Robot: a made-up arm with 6 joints.
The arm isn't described. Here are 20 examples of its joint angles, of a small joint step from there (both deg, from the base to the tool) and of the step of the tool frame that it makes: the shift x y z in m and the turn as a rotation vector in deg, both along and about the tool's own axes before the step.
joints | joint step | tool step
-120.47 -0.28 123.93 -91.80 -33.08 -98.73 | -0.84 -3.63 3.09 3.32 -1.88 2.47 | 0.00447 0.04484 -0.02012 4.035 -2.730 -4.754
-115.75 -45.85 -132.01 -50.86 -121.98 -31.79 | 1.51 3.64 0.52 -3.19 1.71 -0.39 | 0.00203 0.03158 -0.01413 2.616 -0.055 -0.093
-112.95 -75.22 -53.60 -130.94 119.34 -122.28 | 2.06 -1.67 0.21 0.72 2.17 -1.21 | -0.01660 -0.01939 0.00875 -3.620 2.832 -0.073
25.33 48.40 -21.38 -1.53 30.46 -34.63 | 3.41 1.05 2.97 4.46 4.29 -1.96 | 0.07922 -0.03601 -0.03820 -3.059 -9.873 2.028
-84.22 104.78 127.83 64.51 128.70 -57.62 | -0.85 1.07 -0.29 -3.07 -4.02 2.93 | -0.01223 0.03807 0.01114 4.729 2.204 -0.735
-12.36 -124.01 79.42 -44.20 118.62 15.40 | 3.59 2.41 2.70 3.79 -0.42 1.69 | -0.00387 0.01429 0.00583 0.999 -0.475 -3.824
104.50 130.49 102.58 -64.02 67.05 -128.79 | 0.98 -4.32 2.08 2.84 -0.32 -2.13 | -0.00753 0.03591 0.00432 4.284 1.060 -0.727
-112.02 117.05 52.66 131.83 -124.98 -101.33 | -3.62 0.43 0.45 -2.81 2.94 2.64 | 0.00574 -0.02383 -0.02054 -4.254 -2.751 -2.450
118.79 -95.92 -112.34 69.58 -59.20 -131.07 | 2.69 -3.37 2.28 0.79 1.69 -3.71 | 0.01553 -0.01868 0.02699 1.582 -0.524 4.024
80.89 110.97 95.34 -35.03 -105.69 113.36 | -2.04 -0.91 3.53 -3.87 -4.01 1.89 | -0.02666 -0.00629 0.00446 -4.120 1.078 -4.471
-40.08 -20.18 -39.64 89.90 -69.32 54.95 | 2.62 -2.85 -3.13 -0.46 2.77 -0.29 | -0.01950 0.02758 0.03739 1.403 3.664 -1.166
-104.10 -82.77 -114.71 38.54 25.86 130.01 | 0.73 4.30 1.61 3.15 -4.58 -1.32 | -0.00214 -0.02174 0.01318 -3.182 1.780 -2.857
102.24 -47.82 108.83 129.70 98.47 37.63 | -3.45 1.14 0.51 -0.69 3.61 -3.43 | -0.00714 -0.00418 -0.03187 1.459 0.743 5.708
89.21 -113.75 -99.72 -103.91 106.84 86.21 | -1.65 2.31 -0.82 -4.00 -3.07 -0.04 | -0.00891 -0.04450 0.02900 -5.471 1.458 4.115
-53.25 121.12 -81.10 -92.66 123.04 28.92 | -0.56 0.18 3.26 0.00 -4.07 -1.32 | -0.01542 -0.04008 0.01816 -3.996 2.759 3.020
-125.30 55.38 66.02 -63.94 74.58 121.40 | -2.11 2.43 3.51 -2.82 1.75 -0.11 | 0.00930 0.00198 -0.00744 4.571 0.423 4.561
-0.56 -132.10 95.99 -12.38 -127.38 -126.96 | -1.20 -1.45 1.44 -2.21 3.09 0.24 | -0.00054 -0.04084 0.01040 -5.532 0.935 -0.321
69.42 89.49 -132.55 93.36 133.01 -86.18 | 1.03 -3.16 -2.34 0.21 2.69 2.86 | 0.01270 -0.00071 -0.01297 -0.479 -0.412 -0.420
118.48 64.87 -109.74 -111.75 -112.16 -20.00 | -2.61 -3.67 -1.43 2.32 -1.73 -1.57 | 0.02412 -0.04670 0.00830 -3.779 -1.986 2.698
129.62 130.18 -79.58 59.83 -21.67 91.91 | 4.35 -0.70 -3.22 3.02 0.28 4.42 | -0.01298 -0.00291 0.02875 -0.281 5.378 -2.042
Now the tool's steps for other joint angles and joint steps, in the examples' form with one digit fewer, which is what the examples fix.
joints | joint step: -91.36 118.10 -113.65 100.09 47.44 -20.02 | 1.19 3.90 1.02 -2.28 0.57 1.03
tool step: 0.0044 -0.0080 -0.0123 0.46 -3.94 0.83
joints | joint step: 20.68 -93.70 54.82 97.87 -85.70 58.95 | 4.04 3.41 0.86 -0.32 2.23 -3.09
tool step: -0.0210 0.0054 0.0143 1.73 2.78 0.39
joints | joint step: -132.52 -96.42 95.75 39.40 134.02 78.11 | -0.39 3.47 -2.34 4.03 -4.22 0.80
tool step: -0.0045 -0.0393 0.0034 -8.19 -0.30 -4.90
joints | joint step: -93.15 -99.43 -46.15 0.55 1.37 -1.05 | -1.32 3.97 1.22 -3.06 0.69 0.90
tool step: -0.0022 -0.0049 0.0005 -6.08 -3.11 -3.48
